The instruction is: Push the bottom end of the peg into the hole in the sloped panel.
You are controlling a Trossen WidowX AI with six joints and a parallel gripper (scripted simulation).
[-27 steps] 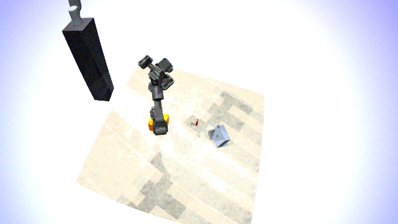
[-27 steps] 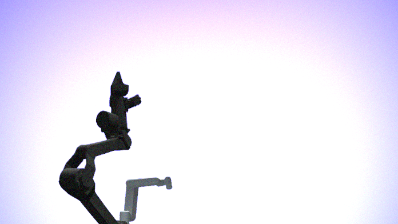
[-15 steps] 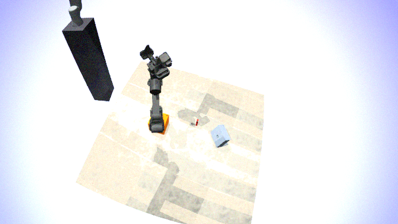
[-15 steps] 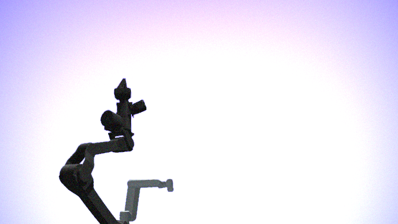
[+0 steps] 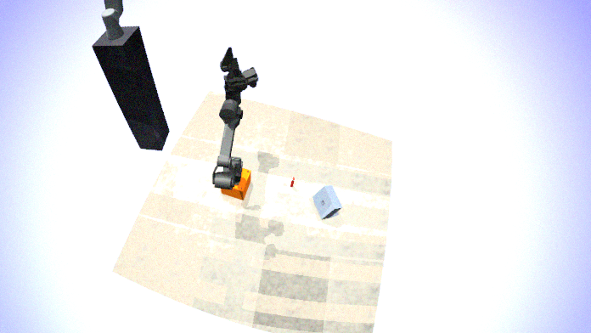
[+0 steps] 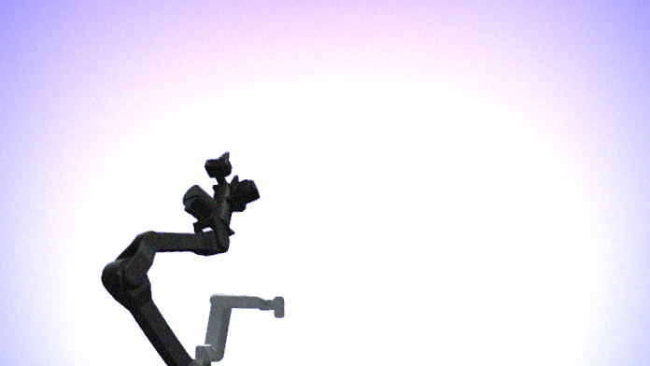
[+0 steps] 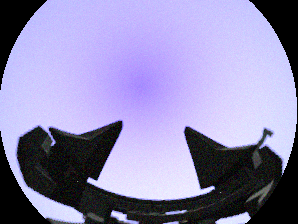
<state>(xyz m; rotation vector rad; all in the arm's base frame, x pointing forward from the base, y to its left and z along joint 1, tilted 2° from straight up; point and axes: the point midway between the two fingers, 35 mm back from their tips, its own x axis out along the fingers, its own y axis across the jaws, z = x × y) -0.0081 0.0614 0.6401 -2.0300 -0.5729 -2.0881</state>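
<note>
Now: the red peg 290 mm ahead of my gripper tip, 30 mm to the right of it and 720 mm below it. Also, from my gripper tip: sloped panel 470 mm ahead, 140 mm to the right, 710 mm below.
</note>
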